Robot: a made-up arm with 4 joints. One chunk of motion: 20 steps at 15 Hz.
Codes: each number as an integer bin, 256 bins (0 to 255) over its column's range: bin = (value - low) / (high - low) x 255, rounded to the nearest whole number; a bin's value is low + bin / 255 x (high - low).
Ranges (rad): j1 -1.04..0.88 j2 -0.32..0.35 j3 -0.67..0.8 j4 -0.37..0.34
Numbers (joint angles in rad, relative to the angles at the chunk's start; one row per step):
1: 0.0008 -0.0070 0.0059 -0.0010
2: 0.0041 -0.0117 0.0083 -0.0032
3: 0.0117 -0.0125 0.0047 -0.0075
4: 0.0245 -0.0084 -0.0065 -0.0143
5: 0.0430 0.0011 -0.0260 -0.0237
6: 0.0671 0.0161 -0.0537 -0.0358
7: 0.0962 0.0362 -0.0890 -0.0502
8: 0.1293 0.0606 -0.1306 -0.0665
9: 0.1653 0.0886 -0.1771 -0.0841
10: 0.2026 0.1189 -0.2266 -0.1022
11: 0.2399 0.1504 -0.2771 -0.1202
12: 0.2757 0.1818 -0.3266 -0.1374
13: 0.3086 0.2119 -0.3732 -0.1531
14: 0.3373 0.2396 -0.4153 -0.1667
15: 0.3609 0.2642 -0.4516 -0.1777
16: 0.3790 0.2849 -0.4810 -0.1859
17: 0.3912 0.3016 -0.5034 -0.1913
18: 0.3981 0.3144 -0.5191 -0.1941
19: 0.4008 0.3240 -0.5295 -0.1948
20: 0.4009 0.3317 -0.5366 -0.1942
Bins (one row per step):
1: 138 119 117 133
2: 139 117 118 132
3: 140 117 117 130
4: 141 119 115 128
5: 144 122 112 124
6: 147 128 107 120
7: 151 136 101 115
8: 155 145 94 109
9: 160 156 86 103
10: 165 167 77 96
11: 170 179 68 90
12: 175 191 60 84
13: 179 202 51 78
14: 183 213 44 73
15: 186 222 38 69
16: 188 230 33 66
17: 190 237 29 64
18: 191 241 26 63
19: 191 245 24 63
20: 191 248 23 63

